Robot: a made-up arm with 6 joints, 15 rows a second.
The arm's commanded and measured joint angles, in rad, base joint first. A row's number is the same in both.
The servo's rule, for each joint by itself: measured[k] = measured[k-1] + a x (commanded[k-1-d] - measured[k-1]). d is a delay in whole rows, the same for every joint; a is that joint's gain. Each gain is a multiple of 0.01, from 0.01 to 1. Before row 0 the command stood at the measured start. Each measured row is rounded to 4 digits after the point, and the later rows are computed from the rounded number. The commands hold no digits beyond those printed.
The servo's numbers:
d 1
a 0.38 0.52 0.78 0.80 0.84 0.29
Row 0, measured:
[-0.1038 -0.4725 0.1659 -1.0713 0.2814 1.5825]
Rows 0 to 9, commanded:
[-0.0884 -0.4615 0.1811 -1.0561 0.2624 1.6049]
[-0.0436 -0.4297 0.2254 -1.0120 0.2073 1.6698]
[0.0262 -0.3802 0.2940 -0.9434 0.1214 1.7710]
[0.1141 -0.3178 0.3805 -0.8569 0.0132 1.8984]
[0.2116 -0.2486 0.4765 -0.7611 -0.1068 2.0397]
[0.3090 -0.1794 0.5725 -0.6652 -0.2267 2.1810]
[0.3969 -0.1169 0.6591 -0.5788 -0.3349 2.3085]
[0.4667 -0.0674 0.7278 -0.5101 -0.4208 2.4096]
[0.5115 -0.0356 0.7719 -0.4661 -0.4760 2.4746]
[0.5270 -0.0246 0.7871 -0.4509 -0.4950 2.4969]
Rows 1 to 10, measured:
[-0.1038 -0.4725 0.1659 -1.0713 0.2814 1.5825]
[-0.0979 -0.4668 0.1778 -1.0591 0.2654 1.5890]
[-0.0773 -0.4475 0.2149 -1.0214 0.2166 1.6124]
[-0.0380 -0.4125 0.2766 -0.9590 0.1366 1.6584]
[0.0198 -0.3633 0.3576 -0.8773 0.0329 1.7280]
[0.0927 -0.3037 0.4503 -0.7843 -0.0844 1.8184]
[0.1749 -0.2391 0.5456 -0.6890 -0.2039 1.9236]
[0.2593 -0.1756 0.6341 -0.6008 -0.3139 2.0352]
[0.3381 -0.1193 0.7072 -0.5282 -0.4037 2.1438]
[0.4040 -0.0758 0.7577 -0.4785 -0.4644 2.2397]

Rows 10 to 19, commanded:
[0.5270 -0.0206 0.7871 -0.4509 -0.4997 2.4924]
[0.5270 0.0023 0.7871 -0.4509 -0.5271 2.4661]
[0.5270 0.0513 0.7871 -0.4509 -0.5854 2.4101]
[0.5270 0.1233 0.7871 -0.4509 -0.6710 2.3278]
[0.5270 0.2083 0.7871 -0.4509 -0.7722 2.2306]
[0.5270 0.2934 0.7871 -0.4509 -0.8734 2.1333]
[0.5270 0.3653 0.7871 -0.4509 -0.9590 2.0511]
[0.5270 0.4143 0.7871 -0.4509 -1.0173 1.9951]
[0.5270 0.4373 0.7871 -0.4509 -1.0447 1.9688]
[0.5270 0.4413 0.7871 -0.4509 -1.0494 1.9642]
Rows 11 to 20, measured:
[0.4507 -0.0492 0.7806 -0.4564 -0.4901 2.3143]
[0.4797 -0.0343 0.7857 -0.4520 -0.4982 2.3659]
[0.4977 -0.0153 0.7868 -0.4511 -0.5225 2.3950]
[0.5088 0.0193 0.7870 -0.4509 -0.5753 2.3994]
[0.5157 0.0734 0.7871 -0.4509 -0.6557 2.3786]
[0.5200 0.1435 0.7871 -0.4509 -0.7536 2.3357]
[0.5227 0.2214 0.7871 -0.4509 -0.8542 2.2770]
[0.5243 0.2962 0.7871 -0.4509 -0.9422 2.2115]
[0.5253 0.3576 0.7871 -0.4509 -1.0053 2.1487]
[0.5259 0.3990 0.7871 -0.4509 -1.0384 2.0965]

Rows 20 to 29, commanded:
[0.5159 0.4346 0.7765 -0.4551 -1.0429 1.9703]
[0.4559 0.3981 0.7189 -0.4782 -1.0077 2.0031]
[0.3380 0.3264 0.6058 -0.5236 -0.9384 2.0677]
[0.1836 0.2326 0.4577 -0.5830 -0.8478 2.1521]
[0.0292 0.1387 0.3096 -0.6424 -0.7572 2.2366]
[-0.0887 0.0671 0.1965 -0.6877 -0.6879 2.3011]
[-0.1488 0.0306 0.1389 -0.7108 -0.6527 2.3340]
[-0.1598 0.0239 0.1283 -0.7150 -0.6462 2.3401]
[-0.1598 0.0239 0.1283 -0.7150 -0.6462 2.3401]
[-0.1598 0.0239 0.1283 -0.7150 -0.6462 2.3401]
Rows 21 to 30, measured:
[0.5263 0.4210 0.7871 -0.4509 -1.0476 2.0581]
[0.5223 0.4281 0.7788 -0.4543 -1.0437 2.0326]
[0.4971 0.4125 0.7321 -0.4734 -1.0135 2.0240]
[0.4366 0.3677 0.6336 -0.5136 -0.9504 2.0367]
[0.3405 0.2974 0.4964 -0.5691 -0.8642 2.0702]
[0.2222 0.2149 0.3507 -0.6277 -0.7743 2.1185]
[0.1041 0.1380 0.2304 -0.6757 -0.7017 2.1715]
[0.0080 0.0822 0.1590 -0.7038 -0.6605 2.2186]
[-0.0558 0.0519 0.1351 -0.7128 -0.6485 2.2538]
[-0.0953 0.0373 0.1298 -0.7146 -0.6466 2.2788]

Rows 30 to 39, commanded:
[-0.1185 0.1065 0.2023 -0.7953 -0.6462 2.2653]
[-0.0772 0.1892 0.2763 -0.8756 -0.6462 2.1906]
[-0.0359 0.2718 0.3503 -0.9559 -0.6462 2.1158]
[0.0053 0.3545 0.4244 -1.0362 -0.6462 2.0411]
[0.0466 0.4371 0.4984 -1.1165 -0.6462 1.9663]
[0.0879 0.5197 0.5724 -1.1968 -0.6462 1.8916]
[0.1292 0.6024 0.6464 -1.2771 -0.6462 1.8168]
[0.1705 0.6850 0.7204 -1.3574 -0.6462 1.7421]
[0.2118 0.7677 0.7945 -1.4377 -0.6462 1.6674]
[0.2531 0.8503 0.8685 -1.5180 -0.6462 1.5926]
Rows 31 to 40, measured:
[-0.1198 0.0303 0.1286 -0.7149 -0.6463 2.2966]
[-0.1193 0.0699 0.1861 -0.7792 -0.6462 2.2875]
[-0.1033 0.1319 0.2565 -0.8563 -0.6462 2.2594]
[-0.0777 0.2046 0.3297 -0.9360 -0.6462 2.2178]
[-0.0462 0.2825 0.4036 -1.0162 -0.6462 2.1666]
[-0.0109 0.3629 0.4775 -1.0964 -0.6462 2.1085]
[0.0266 0.4444 0.5515 -1.1767 -0.6462 2.0456]
[0.0656 0.5266 0.6255 -1.2570 -0.6462 1.9792]
[0.1055 0.6090 0.6995 -1.3373 -0.6462 1.9104]
[0.1459 0.6915 0.7736 -1.4176 -0.6462 1.8399]

